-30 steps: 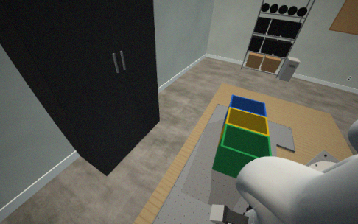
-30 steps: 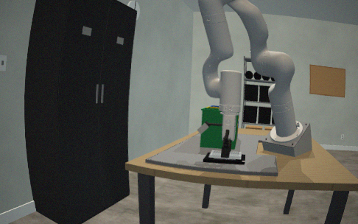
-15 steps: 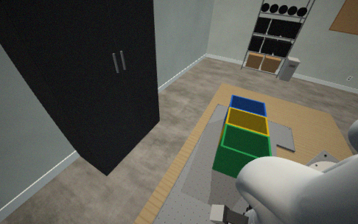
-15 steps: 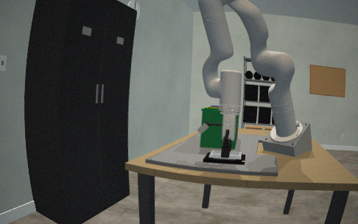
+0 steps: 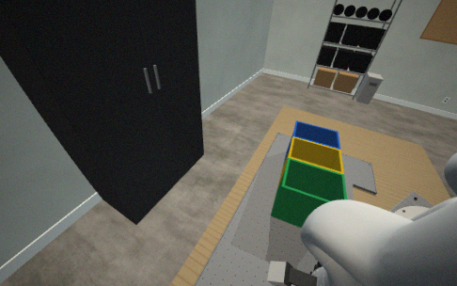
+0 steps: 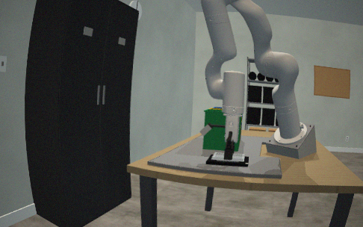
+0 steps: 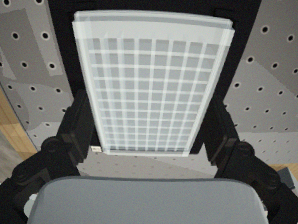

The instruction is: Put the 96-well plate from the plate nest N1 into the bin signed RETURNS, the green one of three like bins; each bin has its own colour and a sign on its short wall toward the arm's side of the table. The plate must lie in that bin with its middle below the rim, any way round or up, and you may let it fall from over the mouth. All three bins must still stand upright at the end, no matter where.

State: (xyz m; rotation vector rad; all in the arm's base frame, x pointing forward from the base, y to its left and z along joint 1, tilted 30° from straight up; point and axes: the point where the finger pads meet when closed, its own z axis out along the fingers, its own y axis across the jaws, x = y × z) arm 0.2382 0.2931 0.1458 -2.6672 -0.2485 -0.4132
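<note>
Now: hand 2 cm above the black plate nest. Also, from my hand: yellow bin: 37 cm to the right, 15 cm ahead, 6 cm above; then green bin: 24 cm to the right, 12 cm ahead, 6 cm above; then white 96-well plate: 1 cm below.
</note>
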